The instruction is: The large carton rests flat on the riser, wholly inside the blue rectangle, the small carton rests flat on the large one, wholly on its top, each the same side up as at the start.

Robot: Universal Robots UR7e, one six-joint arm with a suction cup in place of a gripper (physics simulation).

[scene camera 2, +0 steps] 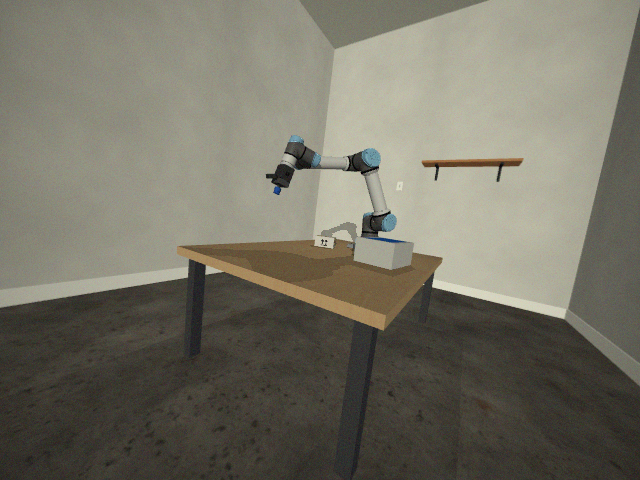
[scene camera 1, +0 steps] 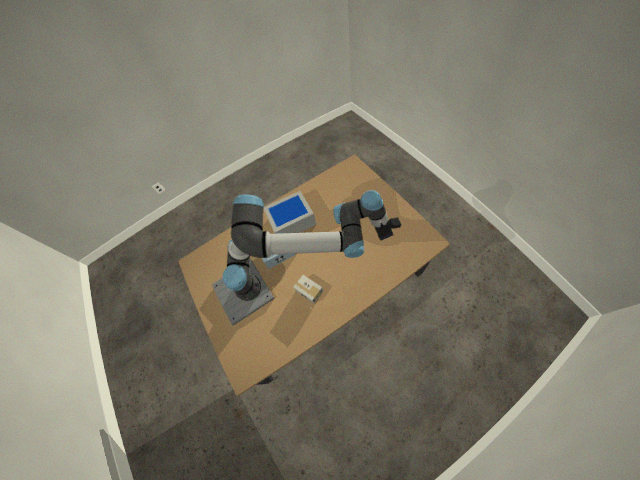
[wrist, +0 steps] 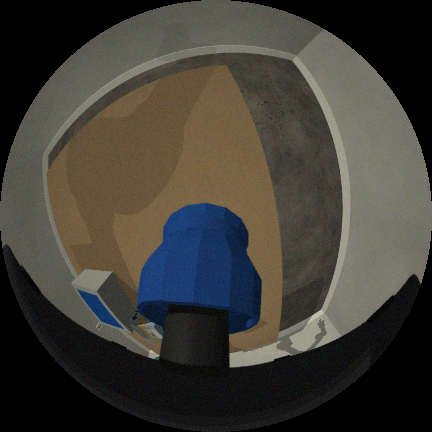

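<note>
A white carton with a tan band [scene camera 1: 308,288] [scene camera 2: 324,241] [wrist: 154,330] lies flat on the table. A light blue carton [scene camera 1: 276,259] [scene camera 2: 350,245] lies between it and the riser, partly hidden under the arm in scene camera 1. I cannot tell which carton is larger. The grey riser [scene camera 1: 300,224] [scene camera 2: 373,252] [wrist: 118,297] bears the blue rectangle [scene camera 1: 287,210] [scene camera 2: 387,239] [wrist: 100,307], with no carton on it. My suction gripper [scene camera 2: 277,190] [wrist: 205,220] is open, its blue cup holding nothing, high above the table and away from both cartons. Its cup is hidden in scene camera 1.
The wooden table [scene camera 1: 361,273] [scene camera 2: 289,289] carries my arm's grey base plate [scene camera 1: 233,308] at one end. My forearm [scene camera 1: 305,242] [scene camera 2: 333,163] passes above the light blue carton. A wooden shelf [scene camera 2: 473,162] hangs on the wall beyond the table.
</note>
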